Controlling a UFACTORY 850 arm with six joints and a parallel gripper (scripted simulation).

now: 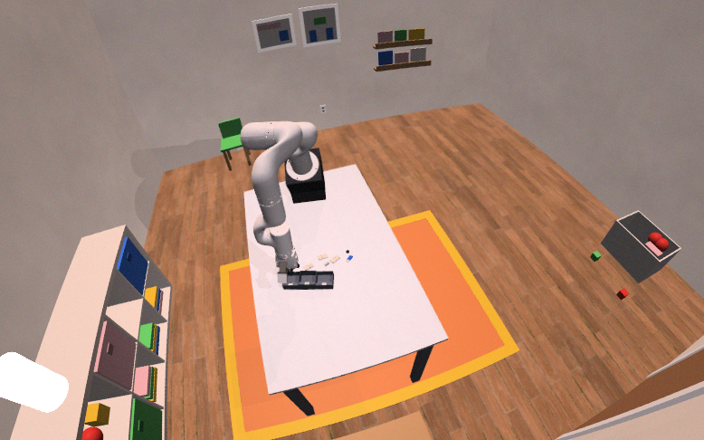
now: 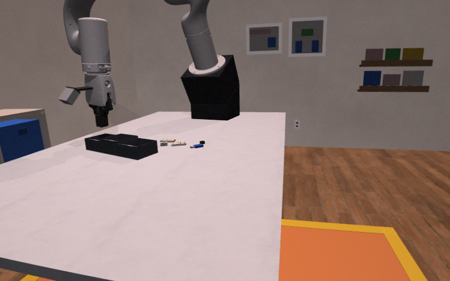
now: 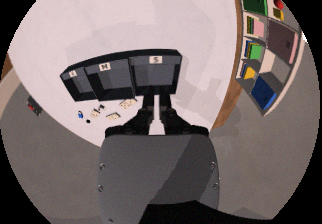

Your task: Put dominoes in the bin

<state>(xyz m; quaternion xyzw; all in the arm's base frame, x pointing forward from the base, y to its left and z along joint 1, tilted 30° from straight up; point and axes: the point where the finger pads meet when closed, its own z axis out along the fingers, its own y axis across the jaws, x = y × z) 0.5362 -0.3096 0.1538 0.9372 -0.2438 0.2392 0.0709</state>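
The black bin tray is 70 mm to the left of my hand, 70 mm below it and 40 mm ahead of it. Round my hand: blue USB stick: 310 mm to the left, 90 mm below, 30 mm ahead; then small grey piece: 200 mm to the left, 90 mm below, 10 mm behind; then small black piece: 330 mm to the left, 90 mm below, 20 mm behind.
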